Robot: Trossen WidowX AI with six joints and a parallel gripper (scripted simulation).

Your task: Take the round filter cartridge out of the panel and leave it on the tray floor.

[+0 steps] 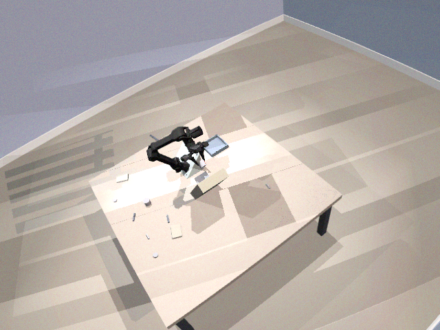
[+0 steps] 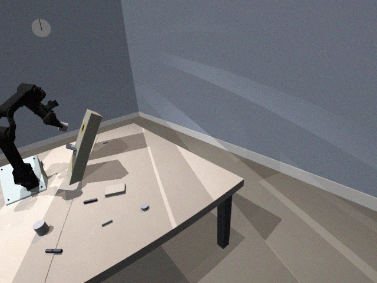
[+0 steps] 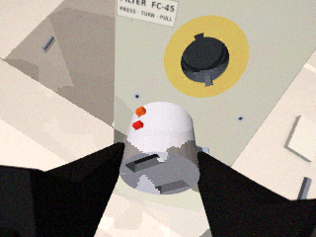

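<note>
The blue-grey tray is 300 mm behind my gripper tip, 270 mm to the left of it and 270 mm below it. The rest, counted from my gripper tip: tan service panel (120 mm below, 70 mm ahead, 30 mm to the right); then round grey filter cartridge (right at my gripper tip).
</note>
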